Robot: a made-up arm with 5 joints. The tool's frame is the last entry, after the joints. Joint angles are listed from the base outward. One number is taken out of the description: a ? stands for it. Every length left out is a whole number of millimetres.
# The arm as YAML. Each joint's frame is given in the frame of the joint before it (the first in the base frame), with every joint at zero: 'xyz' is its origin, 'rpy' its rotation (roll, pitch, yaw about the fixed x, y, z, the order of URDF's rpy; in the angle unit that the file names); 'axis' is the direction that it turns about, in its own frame. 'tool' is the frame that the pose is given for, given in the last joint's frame.
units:
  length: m
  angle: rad
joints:
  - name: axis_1
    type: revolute
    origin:
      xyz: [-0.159, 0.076, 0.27]
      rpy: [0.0, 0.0, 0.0]
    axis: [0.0, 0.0, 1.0]
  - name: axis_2
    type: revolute
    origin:
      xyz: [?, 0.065, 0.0]
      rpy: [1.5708, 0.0, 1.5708]
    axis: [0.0, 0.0, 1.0]
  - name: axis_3
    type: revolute
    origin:
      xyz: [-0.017, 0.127, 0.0]
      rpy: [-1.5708, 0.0, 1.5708]
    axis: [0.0, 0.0, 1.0]
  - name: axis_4
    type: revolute
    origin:
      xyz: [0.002, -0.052, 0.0]
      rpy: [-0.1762, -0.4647, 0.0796]
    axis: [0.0, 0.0, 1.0]
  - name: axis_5
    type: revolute
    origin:
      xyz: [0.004, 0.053, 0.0]
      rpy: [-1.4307, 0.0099, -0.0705]
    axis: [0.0, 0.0, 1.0]
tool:
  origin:
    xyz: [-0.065, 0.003, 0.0]
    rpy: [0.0, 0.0, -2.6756]
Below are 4 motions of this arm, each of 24 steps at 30 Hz.
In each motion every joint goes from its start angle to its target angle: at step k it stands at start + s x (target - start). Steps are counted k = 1, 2, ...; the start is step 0. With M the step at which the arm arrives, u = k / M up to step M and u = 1 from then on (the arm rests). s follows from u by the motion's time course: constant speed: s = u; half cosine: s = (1 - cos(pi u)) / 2; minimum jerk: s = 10 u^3 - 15 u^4 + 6 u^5.
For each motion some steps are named. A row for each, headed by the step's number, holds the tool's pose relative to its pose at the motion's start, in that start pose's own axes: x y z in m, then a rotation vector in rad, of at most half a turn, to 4 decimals.
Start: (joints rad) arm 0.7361 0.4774 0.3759 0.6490 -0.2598
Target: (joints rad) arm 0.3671 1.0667 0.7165 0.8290 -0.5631
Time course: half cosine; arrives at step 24
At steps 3, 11, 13, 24:
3: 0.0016 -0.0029 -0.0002 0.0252 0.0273 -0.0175
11: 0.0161 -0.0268 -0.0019 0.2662 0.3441 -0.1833
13: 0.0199 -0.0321 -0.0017 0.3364 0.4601 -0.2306
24: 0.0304 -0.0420 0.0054 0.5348 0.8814 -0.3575

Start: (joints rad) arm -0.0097 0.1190 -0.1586 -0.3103 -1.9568
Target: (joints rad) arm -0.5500 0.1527 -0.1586 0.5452 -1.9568
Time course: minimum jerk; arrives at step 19
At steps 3, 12, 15, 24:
3: 0.0057 0.0042 -0.0015 -0.0344 0.0145 -0.0036
12: 0.1358 0.0865 -0.0822 -0.8071 0.4021 -0.0012
15: 0.1682 0.1014 -0.1194 -1.0147 0.5271 0.0314
24: 0.1783 0.1053 -0.1330 -1.0830 0.5704 0.0458

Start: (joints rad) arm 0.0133 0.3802 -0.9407 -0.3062 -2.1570
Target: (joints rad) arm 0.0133 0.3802 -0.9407 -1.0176 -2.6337
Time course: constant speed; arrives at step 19
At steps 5, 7, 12, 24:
5: -0.0046 -0.0173 -0.0092 0.1828 0.0319 -0.1512
7: -0.0069 -0.0234 -0.0140 0.2549 0.0512 -0.2112
12: -0.0137 -0.0360 -0.0282 0.4322 0.1153 -0.3588
24: -0.0256 -0.0464 -0.0513 0.6708 0.2438 -0.5559

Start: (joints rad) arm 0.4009 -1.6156 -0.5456 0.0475 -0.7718
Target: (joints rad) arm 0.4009 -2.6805 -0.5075 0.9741 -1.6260
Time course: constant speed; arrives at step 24
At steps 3, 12, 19, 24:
3: 0.0178 -0.0084 -0.0088 -0.0066 0.1566 0.0292
12: 0.0676 -0.0162 -0.0381 -0.1886 0.5533 0.1615
19: 0.1008 -0.0058 -0.0600 -0.4622 0.7268 0.3129
24: 0.1201 0.0099 -0.0739 -0.6957 0.7497 0.4442

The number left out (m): -0.417
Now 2 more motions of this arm.
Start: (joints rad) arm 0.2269 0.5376 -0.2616 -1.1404 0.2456
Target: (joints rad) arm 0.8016 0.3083 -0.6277 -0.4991 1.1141
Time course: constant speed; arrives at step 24
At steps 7, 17, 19, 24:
7: 0.0031 0.0457 0.0479 0.0513 -0.1022 0.3363
17: -0.0145 0.1201 0.1150 0.0847 -0.2515 0.8614
19: -0.0215 0.1355 0.1277 0.0856 -0.2806 0.9723
24: -0.0440 0.1738 0.1576 0.0796 -0.3504 1.2572

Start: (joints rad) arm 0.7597 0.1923 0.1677 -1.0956 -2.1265
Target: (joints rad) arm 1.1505 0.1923 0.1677 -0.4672 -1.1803
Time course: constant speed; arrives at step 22
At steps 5, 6, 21, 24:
5: -0.0178 0.0069 0.0238 -0.0796 -0.0394 0.2816
6: -0.0220 0.0081 0.0281 -0.0968 -0.0462 0.3371
21: -0.1085 0.0108 0.0705 -0.4101 -0.0919 1.1256
24: -0.1154 0.0094 0.0717 -0.4348 -0.0902 1.1744

